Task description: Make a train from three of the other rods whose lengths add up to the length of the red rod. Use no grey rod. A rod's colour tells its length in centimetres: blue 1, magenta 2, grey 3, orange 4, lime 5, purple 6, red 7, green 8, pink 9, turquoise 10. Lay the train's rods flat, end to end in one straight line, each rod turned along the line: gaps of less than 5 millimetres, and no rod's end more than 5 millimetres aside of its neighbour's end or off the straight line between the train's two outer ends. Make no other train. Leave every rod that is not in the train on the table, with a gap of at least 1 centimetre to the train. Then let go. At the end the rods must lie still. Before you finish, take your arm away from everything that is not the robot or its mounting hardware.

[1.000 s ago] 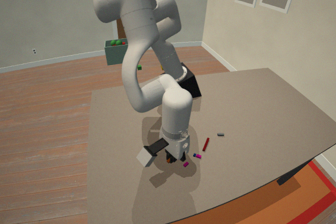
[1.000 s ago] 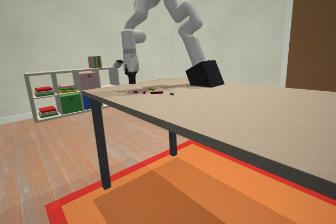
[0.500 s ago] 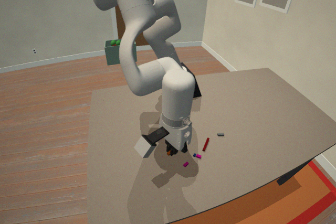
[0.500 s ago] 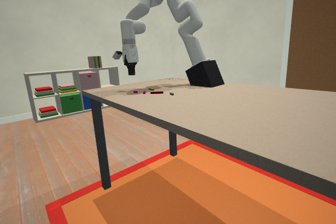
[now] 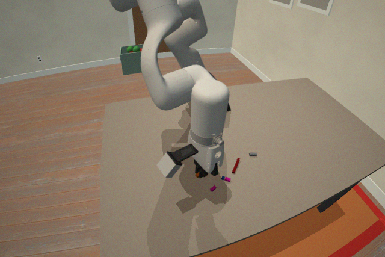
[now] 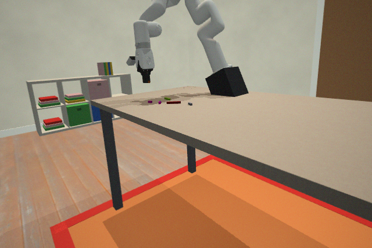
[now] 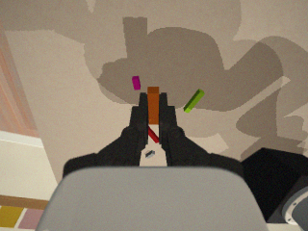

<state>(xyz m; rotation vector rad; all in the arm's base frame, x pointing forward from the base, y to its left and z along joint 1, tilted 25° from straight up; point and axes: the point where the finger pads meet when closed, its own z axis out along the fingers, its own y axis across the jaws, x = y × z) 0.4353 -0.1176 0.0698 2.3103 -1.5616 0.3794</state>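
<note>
My hand is 120 mm above the blue rod, 90 mm to the right of it and 20 mm past it. Round my hand: red rod: 160 mm to the left, 120 mm below, 50 mm behind; then lime rod: 120 mm below, 90 mm behind, 50 mm to the left; then orange rod: 20 mm below.
</note>
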